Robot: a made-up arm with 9 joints. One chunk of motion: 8 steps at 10 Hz.
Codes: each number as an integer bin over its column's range. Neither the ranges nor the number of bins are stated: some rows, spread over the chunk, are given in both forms.
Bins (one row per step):
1: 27 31 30 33 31 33 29 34 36
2: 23 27 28 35 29 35 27 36 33
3: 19 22 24 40 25 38 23 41 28
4: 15 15 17 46 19 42 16 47 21
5: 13 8 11 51 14 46 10 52 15
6: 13 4 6 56 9 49 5 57 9
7: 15 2 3 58 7 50 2 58 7
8: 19 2 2 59 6 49 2 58 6
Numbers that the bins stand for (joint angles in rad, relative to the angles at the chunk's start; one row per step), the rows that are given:
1: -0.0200 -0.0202 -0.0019 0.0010 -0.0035 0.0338 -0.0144 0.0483 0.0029
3: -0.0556 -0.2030 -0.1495 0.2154 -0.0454 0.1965 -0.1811 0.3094 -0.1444
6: -0.0822 -0.5687 -0.5924 0.7056 -0.1571 0.5544 -0.6811 0.9062 -0.4943
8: -0.0556 -0.6094 -0.6908 0.7975 -0.1781 0.5544 -0.7644 0.9435 -0.5495
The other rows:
2: -0.0378 -0.1014 -0.0511 0.0622 -0.0175 0.0989 -0.0700 0.1229 -0.0524
4: -0.0733 -0.3452 -0.3217 0.3992 -0.0873 0.3267 -0.3756 0.5332 -0.2733
5: -0.0822 -0.4875 -0.4694 0.5524 -0.1222 0.4568 -0.5422 0.7197 -0.3838
7: -0.0733 -0.6094 -0.6662 0.7668 -0.1711 0.5870 -0.7644 0.9435 -0.5311

